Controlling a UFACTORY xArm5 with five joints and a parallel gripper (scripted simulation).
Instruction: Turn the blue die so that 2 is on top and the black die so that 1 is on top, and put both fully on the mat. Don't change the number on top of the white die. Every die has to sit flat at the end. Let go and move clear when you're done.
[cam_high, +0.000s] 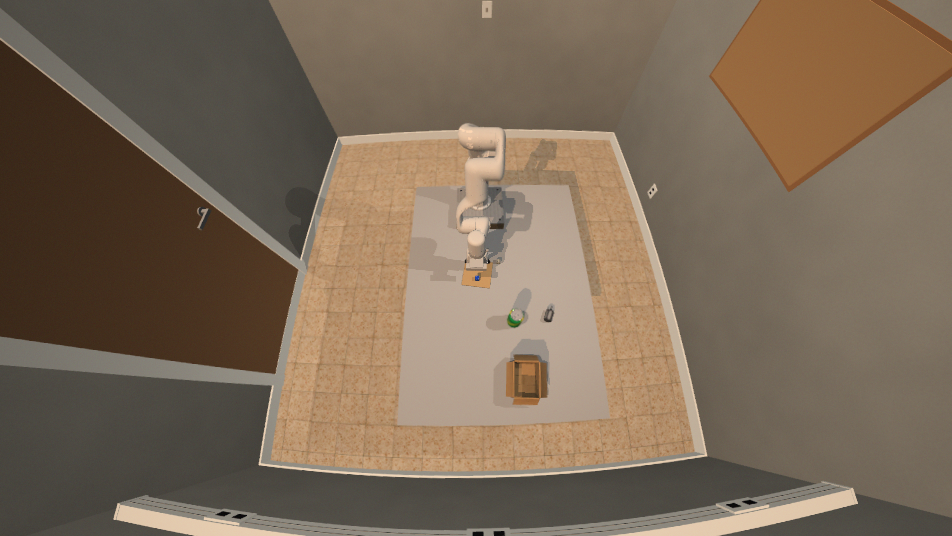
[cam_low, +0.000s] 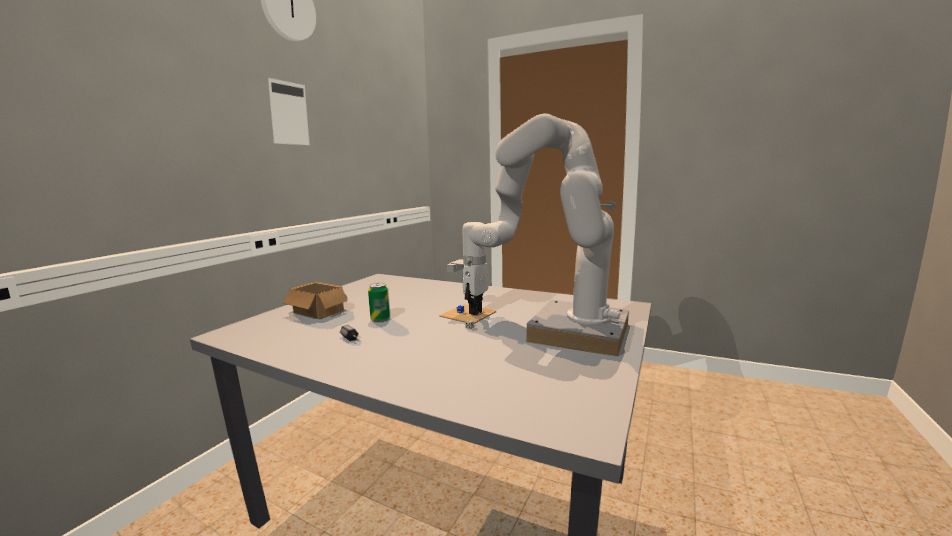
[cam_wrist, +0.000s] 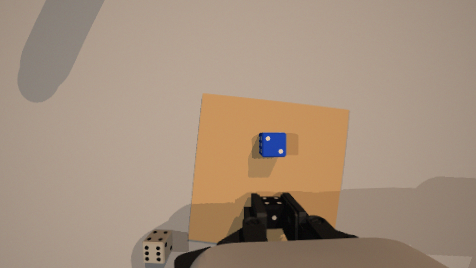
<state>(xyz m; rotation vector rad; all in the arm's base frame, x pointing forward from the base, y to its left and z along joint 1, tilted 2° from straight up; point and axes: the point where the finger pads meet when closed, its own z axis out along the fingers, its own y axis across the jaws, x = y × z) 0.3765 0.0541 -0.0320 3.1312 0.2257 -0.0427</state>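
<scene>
The black die lies 1 cm below my hand. Also, from my hand: white die (5 cm behind, 10 cm to the left, 2 cm below); then mat (3 cm ahead, 3 cm below); then blue die (6 cm ahead, 1 cm to the left, 1 cm below).
</scene>
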